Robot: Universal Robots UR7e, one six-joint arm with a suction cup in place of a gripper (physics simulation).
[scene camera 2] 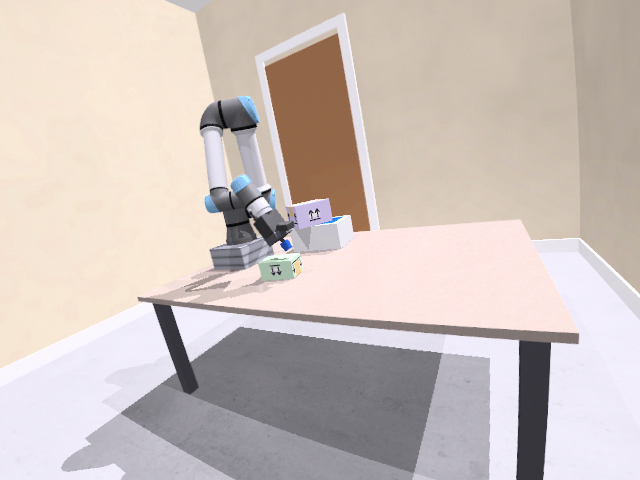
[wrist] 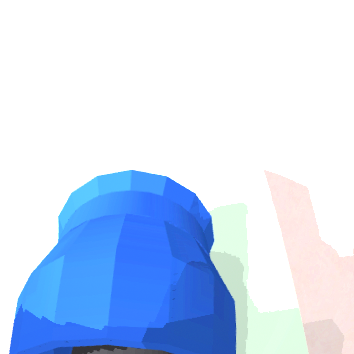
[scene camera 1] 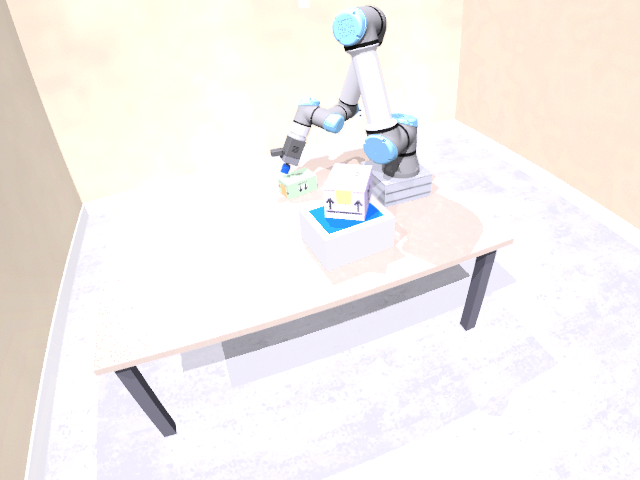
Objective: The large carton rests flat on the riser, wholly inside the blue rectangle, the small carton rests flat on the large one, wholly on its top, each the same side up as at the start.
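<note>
The large lilac carton [scene camera 1: 347, 192] [scene camera 2: 311, 213] stands on the white riser [scene camera 1: 361, 243] [scene camera 2: 338, 235], arrows up. The blue rectangle [scene camera 1: 336, 225] [scene camera 2: 333, 220] shows in front of it and at its sides in scene camera 1; its rear edge is hidden there. The small green carton [scene camera 1: 299, 184] [scene camera 2: 279, 268] [wrist: 272, 327] sits flat on the table behind the riser, arrows pointing down. My blue suction cup [scene camera 1: 284, 171] [scene camera 2: 286, 249] [wrist: 131, 185] is tilted close above the small carton's top, with a slight gap. The suction is on, and the cup holds nothing. In the wrist view the cup hides part of the carton.
The arm's grey base block [scene camera 1: 405, 187] [scene camera 2: 240, 256] stands behind the riser, near the large carton. The wrist camera housing [scene camera 1: 277, 152] [scene camera 2: 284, 226] sticks out beside the cup. The table [scene camera 1: 217, 268] [scene camera 2: 413, 279] extends beyond the riser.
</note>
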